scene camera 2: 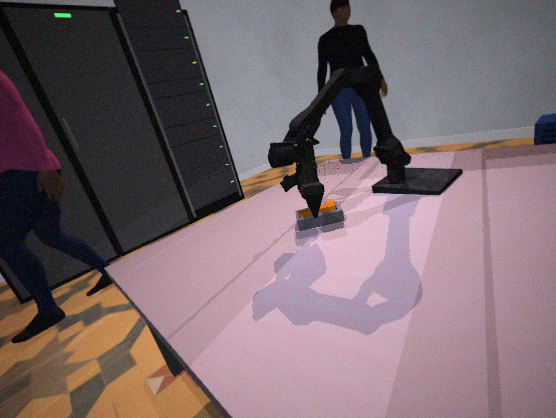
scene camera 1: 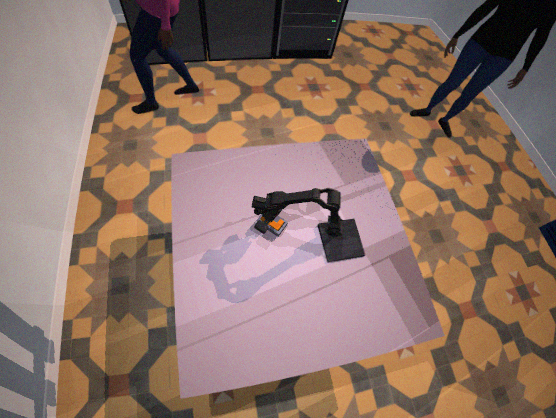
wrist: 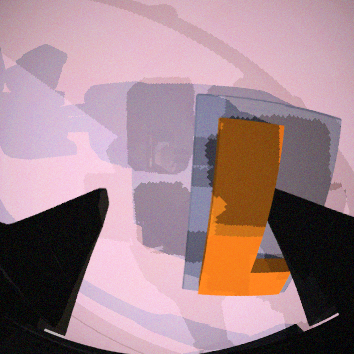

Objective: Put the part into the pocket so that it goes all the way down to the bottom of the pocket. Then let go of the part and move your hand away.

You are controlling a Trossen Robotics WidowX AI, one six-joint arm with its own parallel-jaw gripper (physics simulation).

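Frame: origin at the arm's base, x ahead, y left, z up, level; metres.
Seen in the pictures: gripper, fingertip midpoint: (scene camera 2: 313, 215) (scene camera 1: 265, 225) (wrist: 186, 195); arm's base, link origin: (scene camera 2: 396, 180) (scene camera 1: 332, 231).
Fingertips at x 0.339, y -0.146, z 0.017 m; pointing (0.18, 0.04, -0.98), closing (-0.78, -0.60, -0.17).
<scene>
Pixels of each thing's middle, then the offset from my fingertips to it. Level surfaces: height alone.
- orange L-shaped part, body centre: (wrist: 256, 218) (scene camera 2: 317, 211) (scene camera 1: 272, 221) dz -0.006, dx -0.043, dy -0.014 m
- grey-blue pocket block, body centre: (wrist: 254, 209) (scene camera 2: 318, 215) (scene camera 1: 272, 222) dz -0.023, dx -0.047, dy -0.013 m
- pink table top, surface height: dz -0.041 m
An orange L-shaped part (scene camera 1: 278, 225) (scene camera 2: 328, 206) (wrist: 240, 190) lies at the grey-blue pocket block (scene camera 1: 279, 233) (scene camera 2: 331, 218) (wrist: 201, 205). Its top stands above the block's rim in scene camera 2. Its long leg runs along the block's left side in the wrist view, and its short leg points right at the near end. The pocket's floor and the part's underside are hidden, so its depth cannot be told. My gripper (scene camera 1: 268, 220) (scene camera 2: 315, 215) (wrist: 186, 195) is open and empty, low at the block. The left finger is clear of the block; the right finger overlaps the part's right side in view.
The block stands on a pink table top (scene camera 1: 225, 340) (scene camera 2: 310, 370). The arm's black base plate (scene camera 1: 345, 247) (scene camera 2: 425, 182) is to its right. Dark cabinets (scene camera 1: 240, 30) (scene camera 2: 65, 125) and two people stand beyond the table.
</scene>
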